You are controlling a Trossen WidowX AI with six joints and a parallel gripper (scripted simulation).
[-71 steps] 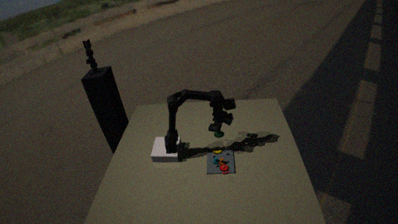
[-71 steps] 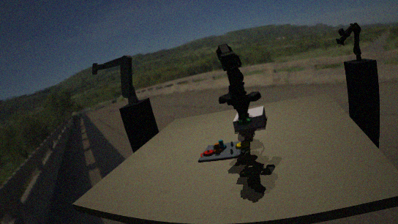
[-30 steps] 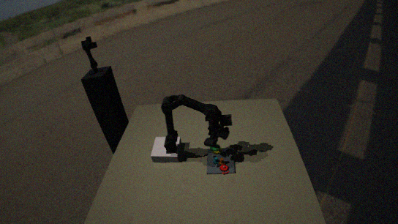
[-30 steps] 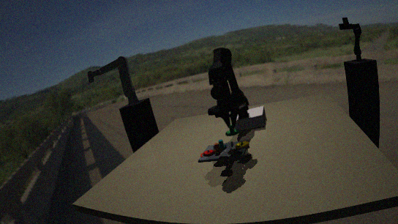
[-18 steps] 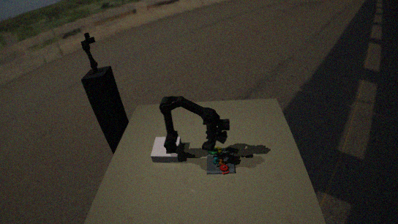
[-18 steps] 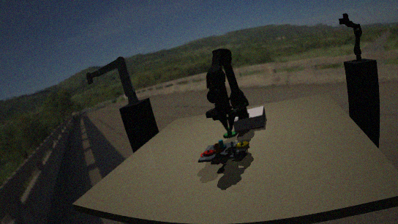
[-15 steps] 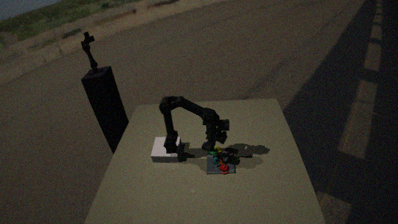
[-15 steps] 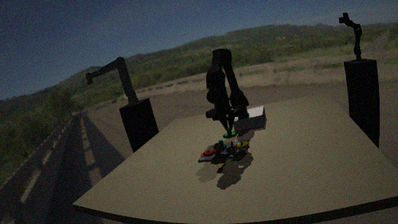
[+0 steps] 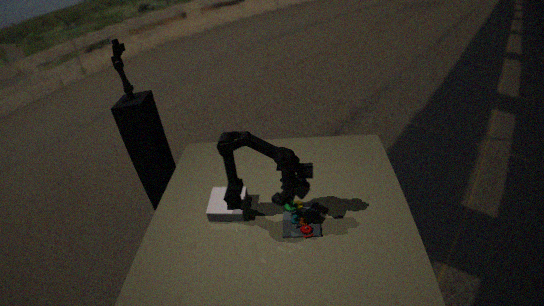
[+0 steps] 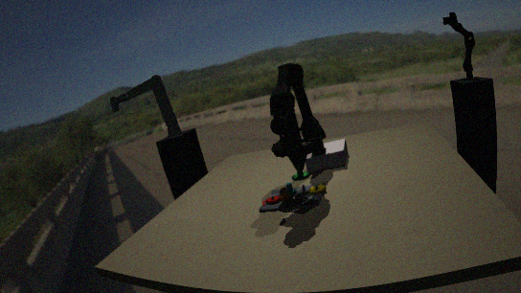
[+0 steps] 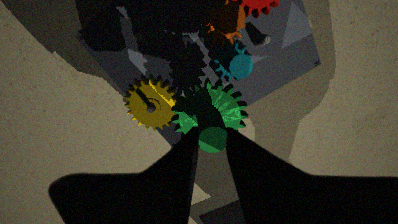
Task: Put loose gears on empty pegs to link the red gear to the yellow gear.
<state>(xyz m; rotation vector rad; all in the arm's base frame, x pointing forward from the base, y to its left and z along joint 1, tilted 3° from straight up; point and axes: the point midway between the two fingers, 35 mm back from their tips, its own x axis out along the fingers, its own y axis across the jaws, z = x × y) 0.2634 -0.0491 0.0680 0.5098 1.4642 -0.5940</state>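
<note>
My gripper tip is now 10 mm above the green gear. The rest, counted from my gripper tip: teal gear (60 mm below, 50 mm to the right, 20 mm ahead); then yellow gear (70 mm below, 50 mm to the left, 30 mm ahead); then orange gear (60 mm to the right, 60 mm below, 50 mm ahead).
</note>
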